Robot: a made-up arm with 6 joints. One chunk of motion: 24 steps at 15 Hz.
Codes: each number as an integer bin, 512 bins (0 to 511) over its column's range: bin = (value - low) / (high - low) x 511, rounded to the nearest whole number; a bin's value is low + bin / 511 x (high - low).
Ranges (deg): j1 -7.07..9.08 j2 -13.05..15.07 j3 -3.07..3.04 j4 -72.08..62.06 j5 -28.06..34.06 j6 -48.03..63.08
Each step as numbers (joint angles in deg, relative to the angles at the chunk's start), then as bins.
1 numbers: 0.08 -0.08 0.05 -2.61 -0.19 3.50
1 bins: 226 236 261 265 229 237
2 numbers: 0.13 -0.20 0.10 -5.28 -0.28 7.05
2 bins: 228 234 265 254 229 253
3 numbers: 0.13 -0.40 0.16 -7.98 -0.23 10.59
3 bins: 228 230 270 244 229 270
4 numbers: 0.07 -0.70 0.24 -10.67 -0.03 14.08
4 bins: 226 224 277 234 231 286
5 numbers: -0.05 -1.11 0.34 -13.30 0.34 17.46
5 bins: 222 217 285 224 234 301
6 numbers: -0.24 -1.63 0.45 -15.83 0.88 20.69
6 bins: 216 208 294 214 238 316
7 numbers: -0.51 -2.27 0.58 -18.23 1.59 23.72
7 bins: 208 196 305 205 244 330
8 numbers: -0.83 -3.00 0.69 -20.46 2.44 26.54
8 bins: 197 183 314 197 251 343
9 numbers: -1.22 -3.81 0.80 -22.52 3.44 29.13
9 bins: 185 168 324 189 259 355
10 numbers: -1.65 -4.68 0.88 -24.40 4.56 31.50
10 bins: 171 152 330 182 268 366
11 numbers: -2.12 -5.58 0.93 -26.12 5.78 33.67
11 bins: 157 136 335 175 278 376
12 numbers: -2.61 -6.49 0.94 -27.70 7.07 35.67
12 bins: 141 119 335 169 289 385
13 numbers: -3.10 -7.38 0.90 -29.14 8.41 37.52
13 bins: 126 103 332 164 300 393
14 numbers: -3.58 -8.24 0.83 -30.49 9.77 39.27
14 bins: 110 87 326 158 311 401
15 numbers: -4.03 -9.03 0.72 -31.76 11.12 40.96
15 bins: 96 73 317 154 322 409
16 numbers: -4.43 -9.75 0.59 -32.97 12.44 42.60
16 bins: 84 60 306 149 333 417
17 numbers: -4.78 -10.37 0.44 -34.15 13.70 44.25
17 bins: 72 49 294 144 344 424
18 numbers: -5.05 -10.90 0.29 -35.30 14.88 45.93
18 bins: 64 39 281 140 353 432
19 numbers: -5.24 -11.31 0.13 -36.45 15.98 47.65
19 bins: 58 32 268 136 362 440
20 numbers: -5.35 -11.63 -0.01 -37.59 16.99 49.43
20 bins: 54 26 256 131 371 448
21 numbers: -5.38 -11.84 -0.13 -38.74 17.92 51.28
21 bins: 53 22 246 127 378 457
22 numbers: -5.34 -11.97 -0.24 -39.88 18.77 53.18
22 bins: 55 20 237 123 385 465
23 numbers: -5.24 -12.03 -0.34 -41.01 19.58 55.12
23 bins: 58 19 228 118 392 474
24 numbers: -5.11 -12.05 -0.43 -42.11 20.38 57.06
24 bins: 62 18 221 114 398 483
